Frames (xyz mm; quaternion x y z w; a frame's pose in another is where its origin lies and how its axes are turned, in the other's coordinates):
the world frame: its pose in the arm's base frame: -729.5 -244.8 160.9 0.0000 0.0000 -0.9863 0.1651
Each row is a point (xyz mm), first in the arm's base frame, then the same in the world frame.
Working: the arm's base frame: its pose in the world frame: -769.5 6.1 -160.9 0.0000 0.0000 0.9863 0.1651

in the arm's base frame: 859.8 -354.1 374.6
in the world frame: -1467.1 620.9 213.7
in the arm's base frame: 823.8 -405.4 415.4
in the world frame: -1416.3 657.7 254.5
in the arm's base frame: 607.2 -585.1 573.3
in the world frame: -1153.0 757.1 412.4
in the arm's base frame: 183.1 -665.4 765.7
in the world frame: -725.9 694.9 604.8
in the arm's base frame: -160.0 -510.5 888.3
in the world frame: -451.9 436.7 727.4
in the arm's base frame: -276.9 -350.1 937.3
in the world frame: -393.6 247.0 776.4
